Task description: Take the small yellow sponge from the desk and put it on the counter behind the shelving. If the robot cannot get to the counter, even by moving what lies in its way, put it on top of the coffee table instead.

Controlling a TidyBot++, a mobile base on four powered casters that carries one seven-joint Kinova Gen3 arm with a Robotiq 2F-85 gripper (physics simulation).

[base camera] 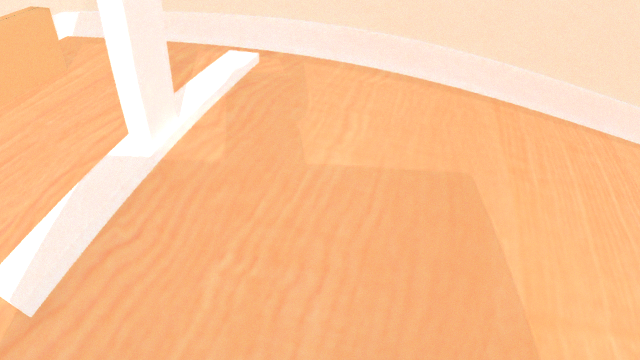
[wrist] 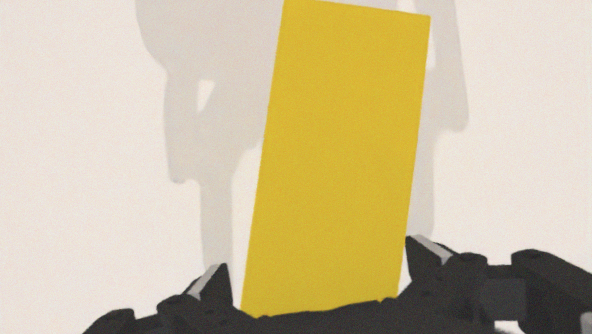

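Places are measured from the arm's base along level axes (x back, y right, z up), in centimetres.
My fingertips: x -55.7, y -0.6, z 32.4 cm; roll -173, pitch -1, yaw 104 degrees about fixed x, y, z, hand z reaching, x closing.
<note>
Behind a point stands the place of what it marks.
The yellow sponge (wrist: pixel 345 140) {x -60.9, y -0.7, z 38.8 cm} lies on the pale desk top (wrist: pixel 75 150) {x -60.3, y -13.5, z 32.3 cm} in the wrist view, its long side running from the top of the view to the bottom, slightly slanted. My gripper (wrist: pixel 318 269) {x -55.7, y -0.6, z 32.5 cm} is open. Its two dark fingertips stand on either side of the sponge's near part, with a gap showing on each side, and the gripper body hides the sponge's near end. How high the fingertips are above the desk top is hard to tell. The counter, the shelving and the coffee table do not show in either view.
In the base view, a white upright leg (base camera: pixel 155 75) {x -57.4, y -24.3, z -27.0 cm} stands on a long white foot (base camera: pixel 95 200) at the left, on the wooden floor (base camera: pixel 350 250) {x -37.2, y 4.8, z -39.7 cm}. An orange-brown block (base camera: pixel 27 55) {x -82.4, y -73.3, z -31.0 cm} is at the far left edge. A white baseboard (base camera: pixel 400 57) {x -88.8, y 19.8, z -35.5 cm} runs along the wall behind.
</note>
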